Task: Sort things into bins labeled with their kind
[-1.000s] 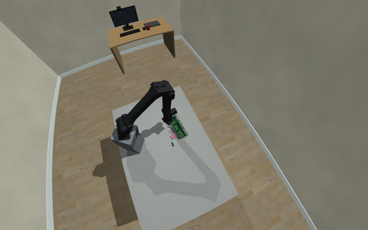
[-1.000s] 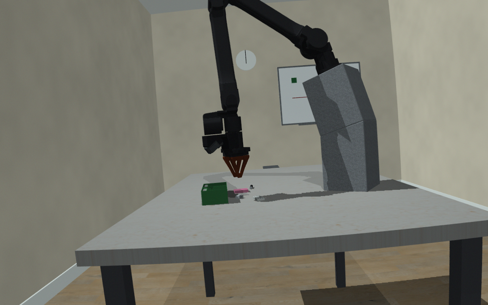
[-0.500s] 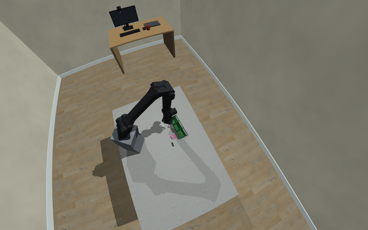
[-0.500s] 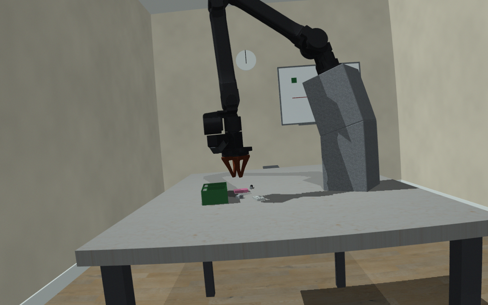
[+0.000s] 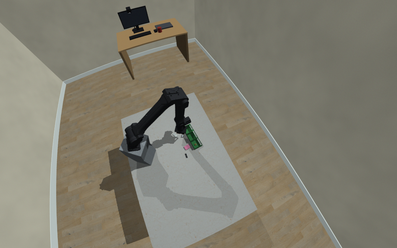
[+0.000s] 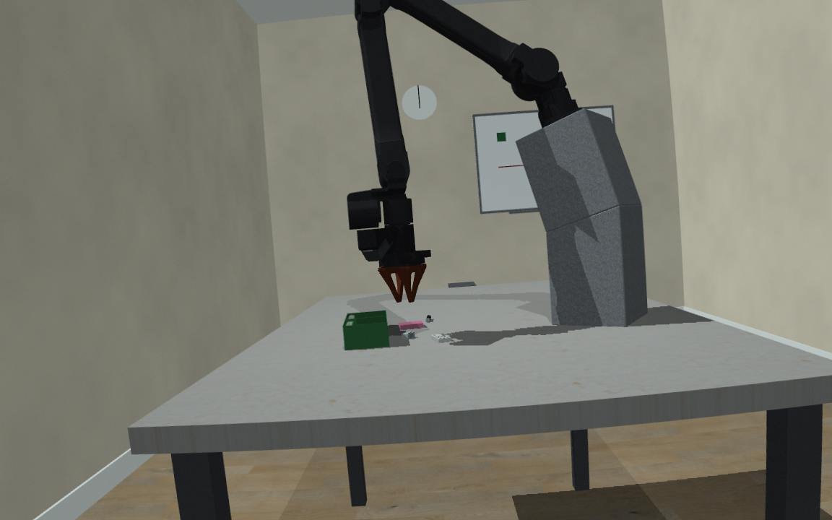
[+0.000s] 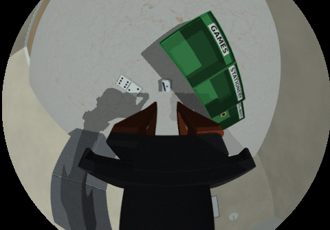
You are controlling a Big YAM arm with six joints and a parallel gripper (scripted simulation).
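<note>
My hand is 70 mm above the grey-white piece. The rest, counted from my hand: pink eraser (120 mm to the right, 80 mm below, 20 mm ahead); then brass nut (120 mm to the right, 100 mm ahead, 70 mm below); then white domino (80 mm below, 70 mm behind, 30 mm to the left).
</note>
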